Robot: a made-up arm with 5 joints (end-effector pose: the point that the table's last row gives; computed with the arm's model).
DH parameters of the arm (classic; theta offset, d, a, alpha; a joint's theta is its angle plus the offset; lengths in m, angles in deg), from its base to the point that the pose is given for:
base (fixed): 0 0 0.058 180
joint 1: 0 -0.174 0.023 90
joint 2: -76.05 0 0.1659 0
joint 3: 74 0 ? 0
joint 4: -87.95 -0.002 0 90
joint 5: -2.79 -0.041 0 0
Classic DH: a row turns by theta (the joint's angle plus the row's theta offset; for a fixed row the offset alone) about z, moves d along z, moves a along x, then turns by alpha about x.
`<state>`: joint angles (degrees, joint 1 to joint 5).
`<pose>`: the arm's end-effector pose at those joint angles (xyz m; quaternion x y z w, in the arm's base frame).
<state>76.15 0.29 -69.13 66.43 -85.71</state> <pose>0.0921 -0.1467 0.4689 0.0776 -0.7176 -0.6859 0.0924</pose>
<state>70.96 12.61 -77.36 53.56 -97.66</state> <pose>0.1189 -0.1827 0.4591 0.1967 -0.7472 -0.6330 0.0475</pose>
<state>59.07 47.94 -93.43 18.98 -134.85</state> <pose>0.2108 -0.2589 0.3738 -0.5385 0.6582 0.5206 0.0765</pose>
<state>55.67 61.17 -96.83 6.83 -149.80</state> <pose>0.2425 -0.2737 0.3221 -0.6444 0.5709 0.4934 0.1242</pose>
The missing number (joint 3, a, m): 0.1401
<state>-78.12 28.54 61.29 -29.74 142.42</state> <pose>0.0931 0.1571 0.1208 0.1320 0.2218 -0.9142 0.3125</pose>
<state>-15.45 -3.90 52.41 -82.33 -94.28</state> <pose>0.2345 0.0467 0.2586 0.7336 -0.4900 -0.3077 0.3564</pose>
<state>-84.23 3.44 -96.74 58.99 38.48</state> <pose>0.0694 0.0927 0.4949 0.3634 -0.8061 0.4043 0.2338</pose>
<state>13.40 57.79 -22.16 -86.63 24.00</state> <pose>0.3718 -0.0768 0.1804 -0.2804 -0.9000 0.0227 0.3330</pose>
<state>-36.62 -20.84 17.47 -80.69 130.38</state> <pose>0.1770 0.0860 0.3927 -0.7121 -0.7002 0.0513 0.0071</pose>
